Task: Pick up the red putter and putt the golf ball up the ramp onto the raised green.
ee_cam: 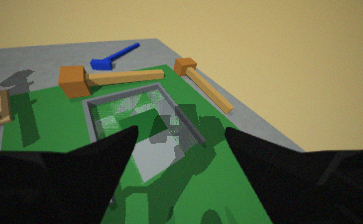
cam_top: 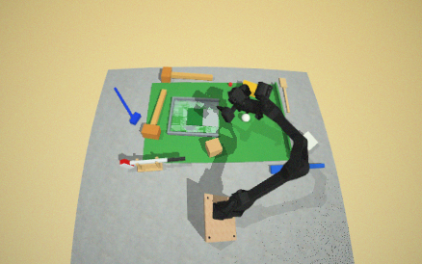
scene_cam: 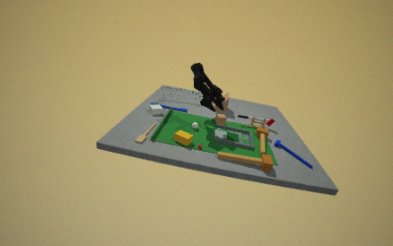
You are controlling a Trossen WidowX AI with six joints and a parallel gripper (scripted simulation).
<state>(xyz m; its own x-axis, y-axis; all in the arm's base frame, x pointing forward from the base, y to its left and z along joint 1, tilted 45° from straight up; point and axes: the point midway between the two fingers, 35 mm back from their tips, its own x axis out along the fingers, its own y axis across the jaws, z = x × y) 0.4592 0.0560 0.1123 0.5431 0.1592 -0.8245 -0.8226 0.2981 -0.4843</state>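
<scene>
My gripper tip is now 18 cm past the wooden cube, 13 cm above it and 3 cm to the right of it. Also, from my gripper tip: yellow block 19 cm ahead, 17 cm to the right, 14 cm below; white golf ball 14 cm below, 13 cm to the right, 1 cm behind; small red ball 22 cm ahead, 15 cm below, 7 cm to the right.
</scene>
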